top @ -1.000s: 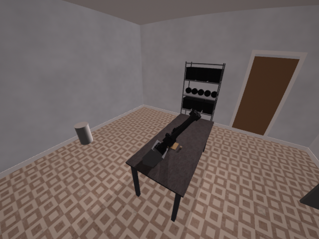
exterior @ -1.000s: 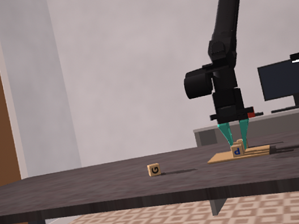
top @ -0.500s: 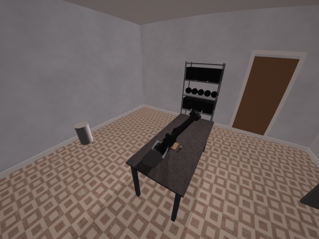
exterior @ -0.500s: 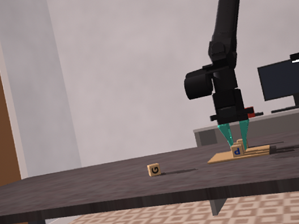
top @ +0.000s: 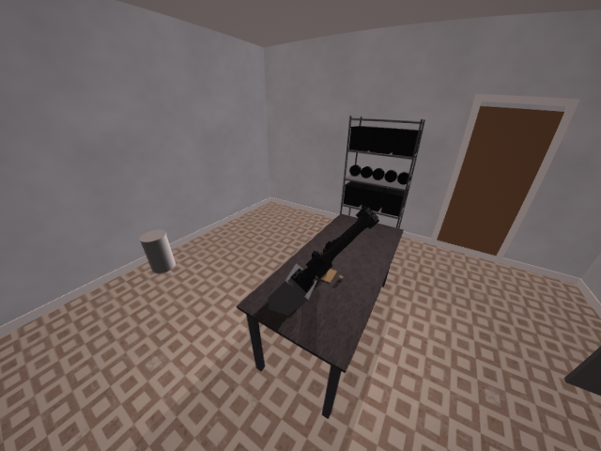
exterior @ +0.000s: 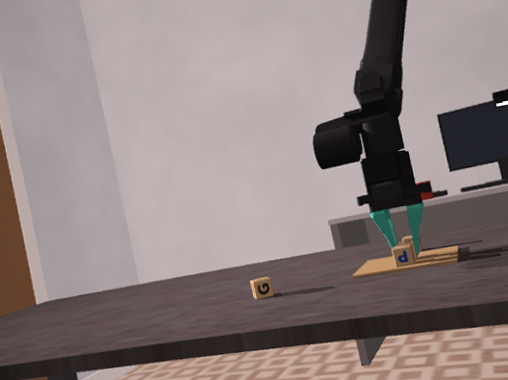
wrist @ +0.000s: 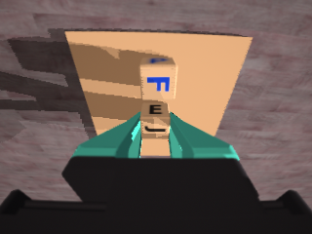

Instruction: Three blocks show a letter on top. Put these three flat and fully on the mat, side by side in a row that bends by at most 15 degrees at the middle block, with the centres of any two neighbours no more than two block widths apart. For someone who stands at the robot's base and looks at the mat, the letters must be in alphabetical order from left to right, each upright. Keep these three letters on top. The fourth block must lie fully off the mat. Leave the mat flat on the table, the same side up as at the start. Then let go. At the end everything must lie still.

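My gripper is now 20 mm above the mat. Round my hand: block: 120 mm to the right, 10 mm below.
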